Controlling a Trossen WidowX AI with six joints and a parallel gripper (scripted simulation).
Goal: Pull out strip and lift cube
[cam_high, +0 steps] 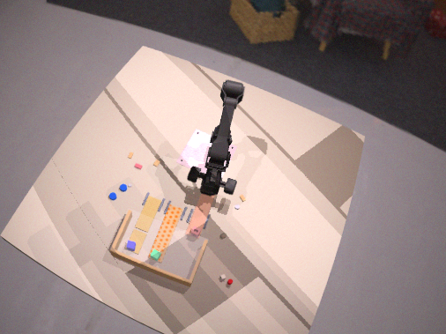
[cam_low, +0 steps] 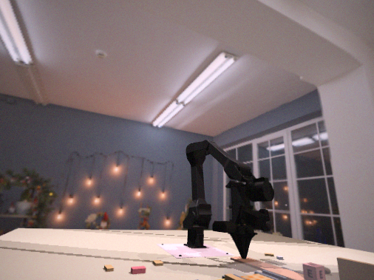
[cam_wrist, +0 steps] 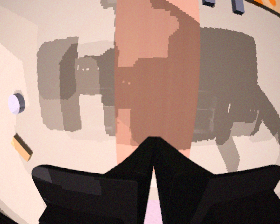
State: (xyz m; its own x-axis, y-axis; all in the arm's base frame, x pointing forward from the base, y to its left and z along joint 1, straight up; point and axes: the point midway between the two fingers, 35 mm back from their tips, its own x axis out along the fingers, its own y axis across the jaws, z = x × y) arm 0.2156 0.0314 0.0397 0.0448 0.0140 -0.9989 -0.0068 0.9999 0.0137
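Now: the salmon strip 90 mm ahead of my gripper tip. From my gripper tip the other things lie so: pink labelled cube (200 mm ahead, 10 mm to the left, 20 mm above); grey pebble (170 mm ahead, 110 mm to the left); pink block (320 mm to the right).
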